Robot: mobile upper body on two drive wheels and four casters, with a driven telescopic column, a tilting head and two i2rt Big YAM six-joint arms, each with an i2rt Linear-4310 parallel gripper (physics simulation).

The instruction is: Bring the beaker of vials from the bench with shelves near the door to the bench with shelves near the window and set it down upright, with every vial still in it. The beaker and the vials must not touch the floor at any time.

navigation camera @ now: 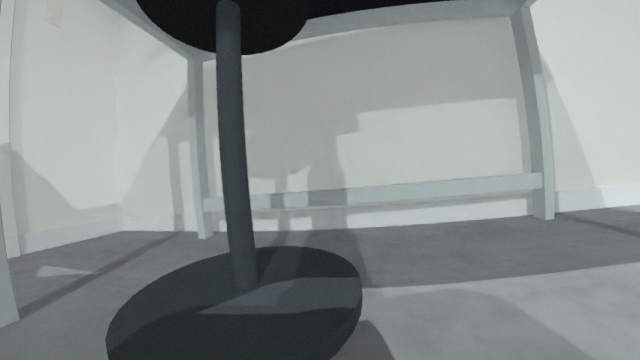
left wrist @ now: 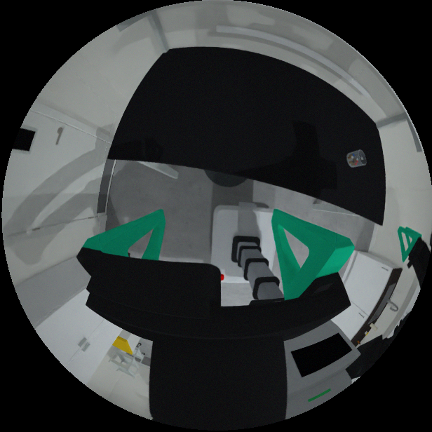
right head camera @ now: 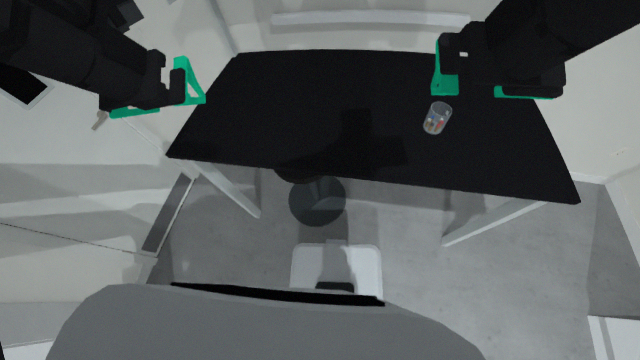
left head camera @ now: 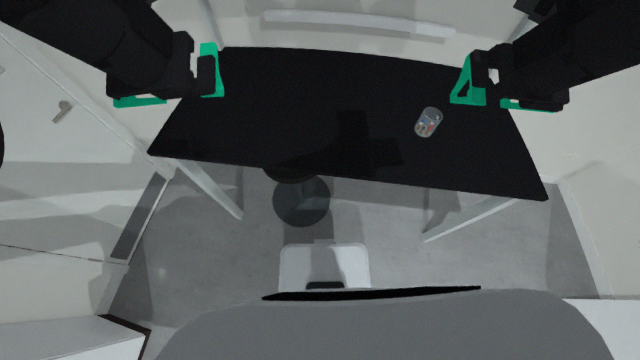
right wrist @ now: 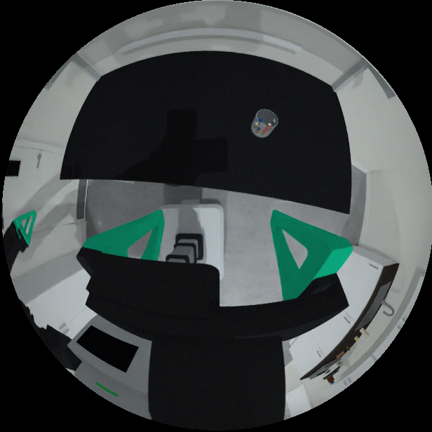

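Note:
The clear beaker stands upright on the black bench top, right of the middle in the head views. Several small vials with coloured parts show inside it; their exact number is too small to tell. My left gripper is open and empty, near the bench's left end. My right gripper is open and empty, to the right of the beaker in the left head view and apart from it.
A round stool stands partly under the bench's front edge. My white base is in front of the bench. Bench legs stand at the sides. A door handle shows at left.

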